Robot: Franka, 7 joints.
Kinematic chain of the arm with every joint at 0, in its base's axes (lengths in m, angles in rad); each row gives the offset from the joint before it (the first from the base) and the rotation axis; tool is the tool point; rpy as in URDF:
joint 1: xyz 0 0 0.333 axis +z
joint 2: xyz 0 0 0 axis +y
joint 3: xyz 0 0 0.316 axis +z
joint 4: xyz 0.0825 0 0 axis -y
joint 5: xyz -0.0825 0 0.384 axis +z
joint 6: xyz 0 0 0 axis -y
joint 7: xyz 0.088 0 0 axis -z
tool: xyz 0 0 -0.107 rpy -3.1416 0 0
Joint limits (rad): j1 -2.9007..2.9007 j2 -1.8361..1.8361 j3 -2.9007..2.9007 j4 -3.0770..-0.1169 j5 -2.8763..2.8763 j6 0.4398..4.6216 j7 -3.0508..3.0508
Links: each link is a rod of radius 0.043 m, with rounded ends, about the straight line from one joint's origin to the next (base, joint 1, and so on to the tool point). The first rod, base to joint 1, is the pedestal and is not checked.
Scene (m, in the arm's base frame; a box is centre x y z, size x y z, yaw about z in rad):
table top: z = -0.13
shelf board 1: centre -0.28 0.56 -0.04 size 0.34 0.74 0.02 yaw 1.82
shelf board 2: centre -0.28 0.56 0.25 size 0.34 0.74 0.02 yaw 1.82
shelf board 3: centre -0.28 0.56 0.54 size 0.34 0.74 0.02 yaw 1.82
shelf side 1: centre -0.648 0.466 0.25 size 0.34 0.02 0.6 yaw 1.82
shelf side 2: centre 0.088 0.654 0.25 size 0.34 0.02 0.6 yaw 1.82
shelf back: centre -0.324 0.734 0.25 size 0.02 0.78 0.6 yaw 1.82
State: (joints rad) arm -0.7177 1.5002 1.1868 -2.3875 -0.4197 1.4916 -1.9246
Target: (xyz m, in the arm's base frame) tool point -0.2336 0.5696 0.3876
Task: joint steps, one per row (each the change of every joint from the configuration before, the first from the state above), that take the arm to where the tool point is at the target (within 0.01 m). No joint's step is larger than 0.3 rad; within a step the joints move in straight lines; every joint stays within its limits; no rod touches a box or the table.
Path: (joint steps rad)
1: 0.2312 0.0085 0.1738 -0.0593 0.0452 -0.0195 0.0000
2: 0.2312 0.0086 0.1738 -0.0594 0.0452 -0.0196 0.0000
3: 0.2311 0.0085 0.1738 -0.0593 0.0453 -0.0195 0.0000
4: 0.2312 0.0085 0.1738 -0.0594 0.0452 -0.0196 0.0000
5: 0.1714 -0.0675 -0.0868 0.2609 -0.0629 0.2024 0.0000
6: 0.1714 -0.0675 -0.0867 0.2609 -0.0628 0.2024 0.0000
7: 0.1714 -0.0675 -0.0868 0.2609 -0.0629 0.2024 0.0000

